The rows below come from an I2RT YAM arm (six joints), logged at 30 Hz.
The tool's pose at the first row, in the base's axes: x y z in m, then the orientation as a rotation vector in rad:
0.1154, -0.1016, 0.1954, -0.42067, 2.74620, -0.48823
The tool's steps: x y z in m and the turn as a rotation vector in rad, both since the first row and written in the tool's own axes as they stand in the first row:
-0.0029, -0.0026, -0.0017, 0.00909, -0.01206, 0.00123
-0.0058, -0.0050, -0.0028, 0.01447, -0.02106, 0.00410
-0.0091, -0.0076, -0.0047, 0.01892, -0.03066, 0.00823
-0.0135, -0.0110, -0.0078, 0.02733, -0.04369, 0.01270
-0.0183, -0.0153, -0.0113, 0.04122, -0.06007, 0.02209
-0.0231, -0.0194, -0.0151, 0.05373, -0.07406, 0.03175
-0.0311, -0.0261, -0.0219, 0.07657, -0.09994, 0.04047
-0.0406, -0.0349, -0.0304, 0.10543, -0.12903, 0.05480
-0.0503, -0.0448, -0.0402, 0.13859, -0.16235, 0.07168
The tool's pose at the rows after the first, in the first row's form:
0.1180, -0.1025, 0.1986, -0.41832, 2.73148, -0.49608
0.1208, -0.1033, 0.2013, -0.41420, 2.72114, -0.49951
0.1237, -0.1040, 0.2048, -0.40867, 2.71066, -0.50114
0.1274, -0.1047, 0.2099, -0.40217, 2.69546, -0.50676
0.1314, -0.1060, 0.2159, -0.38809, 2.67538, -0.51718
0.1354, -0.1070, 0.2221, -0.37375, 2.65801, -0.52639
0.1417, -0.1084, 0.2327, -0.35990, 2.62526, -0.54497
0.1493, -0.1107, 0.2460, -0.33766, 2.58724, -0.56832
0.1568, -0.1136, 0.2609, -0.31186, 2.54331, -0.59430

